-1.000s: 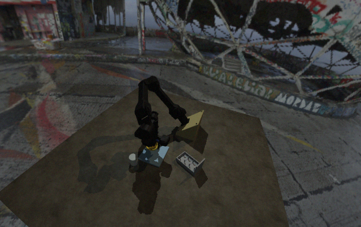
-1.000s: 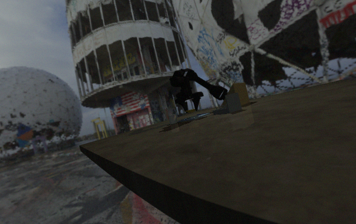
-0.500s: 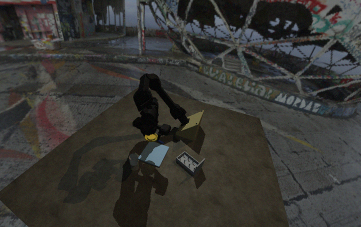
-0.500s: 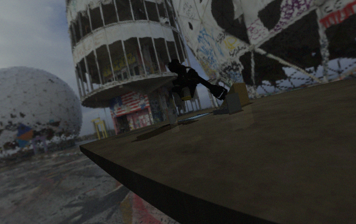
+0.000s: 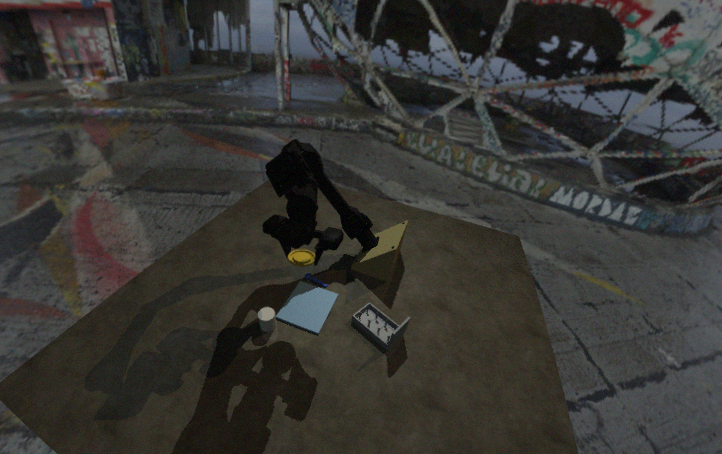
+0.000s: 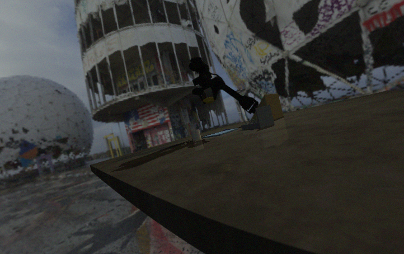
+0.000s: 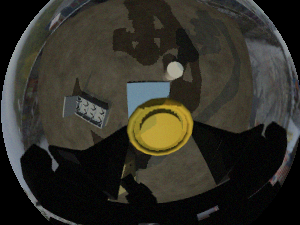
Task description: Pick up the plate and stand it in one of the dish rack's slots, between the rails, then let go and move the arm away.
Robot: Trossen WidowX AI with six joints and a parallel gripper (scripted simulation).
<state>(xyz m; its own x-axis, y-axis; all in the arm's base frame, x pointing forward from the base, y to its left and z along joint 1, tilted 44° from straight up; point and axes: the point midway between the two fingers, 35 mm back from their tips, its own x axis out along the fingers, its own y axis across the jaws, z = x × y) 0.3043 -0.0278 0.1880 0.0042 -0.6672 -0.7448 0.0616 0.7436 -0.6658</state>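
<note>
My gripper tip is now 10 mm short of the grey dish rack, 220 mm to the right of it and 150 mm above it. The rest, counted from my gripper tip: yellow plate (10 mm above); light blue mat (20 mm to the left, 170 mm below); white cylinder (90 mm ahead, 60 mm to the right, 150 mm below).
</note>
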